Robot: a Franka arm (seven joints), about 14 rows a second.
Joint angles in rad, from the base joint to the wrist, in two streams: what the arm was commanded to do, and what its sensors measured. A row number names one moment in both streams.
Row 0, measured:
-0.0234 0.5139 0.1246 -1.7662 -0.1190 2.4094 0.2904
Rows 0 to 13, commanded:
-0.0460 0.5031 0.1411 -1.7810 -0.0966 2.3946 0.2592
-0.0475 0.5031 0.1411 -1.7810 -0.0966 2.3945 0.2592
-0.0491 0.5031 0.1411 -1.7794 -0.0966 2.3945 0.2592
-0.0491 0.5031 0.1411 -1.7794 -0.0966 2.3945 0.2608
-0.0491 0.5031 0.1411 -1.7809 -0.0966 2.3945 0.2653
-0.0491 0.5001 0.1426 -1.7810 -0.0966 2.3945 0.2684
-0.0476 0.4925 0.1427 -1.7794 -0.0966 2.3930 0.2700
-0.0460 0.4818 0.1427 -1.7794 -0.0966 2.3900 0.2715
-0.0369 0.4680 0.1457 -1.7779 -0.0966 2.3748 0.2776
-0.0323 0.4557 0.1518 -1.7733 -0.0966 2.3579 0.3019
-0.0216 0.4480 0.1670 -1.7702 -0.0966 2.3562 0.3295
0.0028 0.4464 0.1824 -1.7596 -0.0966 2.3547 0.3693
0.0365 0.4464 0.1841 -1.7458 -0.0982 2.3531 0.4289
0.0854 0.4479 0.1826 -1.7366 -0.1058 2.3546 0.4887
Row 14, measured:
0.0181 0.4596 0.1778 -1.7520 -0.1140 2.3803 0.3963
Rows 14 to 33, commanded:
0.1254 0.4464 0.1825 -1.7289 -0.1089 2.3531 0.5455
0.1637 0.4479 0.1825 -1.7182 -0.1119 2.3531 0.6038
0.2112 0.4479 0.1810 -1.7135 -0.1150 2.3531 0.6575
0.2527 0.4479 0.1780 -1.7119 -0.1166 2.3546 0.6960
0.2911 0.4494 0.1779 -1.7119 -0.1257 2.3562 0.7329
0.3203 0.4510 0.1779 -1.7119 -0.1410 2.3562 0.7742
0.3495 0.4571 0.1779 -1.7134 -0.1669 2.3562 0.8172
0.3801 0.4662 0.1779 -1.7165 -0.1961 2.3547 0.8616
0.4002 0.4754 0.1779 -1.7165 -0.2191 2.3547 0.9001
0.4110 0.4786 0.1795 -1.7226 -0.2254 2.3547 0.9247
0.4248 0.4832 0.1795 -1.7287 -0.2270 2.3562 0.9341
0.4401 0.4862 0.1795 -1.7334 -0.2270 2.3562 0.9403
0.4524 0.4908 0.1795 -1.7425 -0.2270 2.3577 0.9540
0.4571 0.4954 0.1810 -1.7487 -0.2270 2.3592 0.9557
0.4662 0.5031 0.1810 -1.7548 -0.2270 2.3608 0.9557
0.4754 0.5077 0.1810 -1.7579 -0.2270 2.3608 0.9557
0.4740 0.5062 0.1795 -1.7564 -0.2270 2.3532 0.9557
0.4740 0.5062 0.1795 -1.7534 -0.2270 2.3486 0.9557
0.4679 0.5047 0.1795 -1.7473 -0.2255 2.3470 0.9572
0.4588 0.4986 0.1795 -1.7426 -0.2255 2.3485 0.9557
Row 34, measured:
0.4732 0.5104 0.1791 -1.7522 -0.2008 2.3664 0.9249
